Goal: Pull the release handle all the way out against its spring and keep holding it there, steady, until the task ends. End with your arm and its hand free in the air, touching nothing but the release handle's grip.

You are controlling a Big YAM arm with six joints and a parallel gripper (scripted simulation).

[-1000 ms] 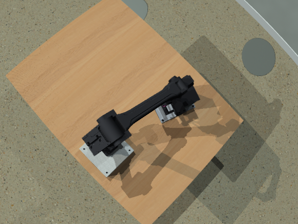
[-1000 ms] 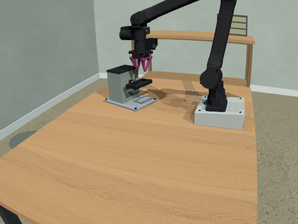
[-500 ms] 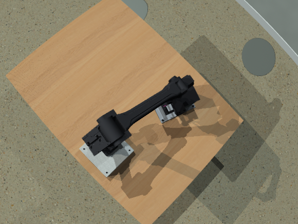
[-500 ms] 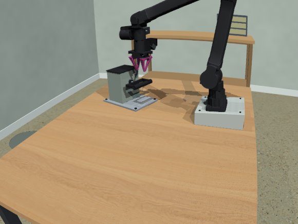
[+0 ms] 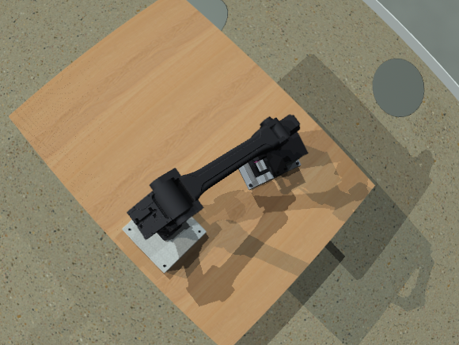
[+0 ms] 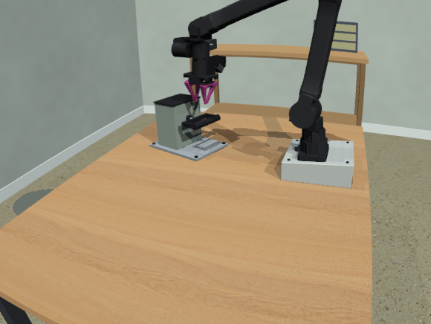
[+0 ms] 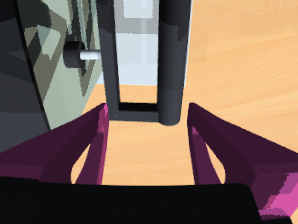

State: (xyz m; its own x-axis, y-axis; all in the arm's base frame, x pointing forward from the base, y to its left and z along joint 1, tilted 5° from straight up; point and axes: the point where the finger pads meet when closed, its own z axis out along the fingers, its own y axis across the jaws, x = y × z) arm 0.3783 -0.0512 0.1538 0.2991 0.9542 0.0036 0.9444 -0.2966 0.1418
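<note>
The release handle grip is 8 cm below my hand, 4 cm ahead of it and 2 cm to the right of it. The rest, counted from my hand: grey baseplate 18 cm below, 7 cm ahead, 3 cm to the right.
</note>
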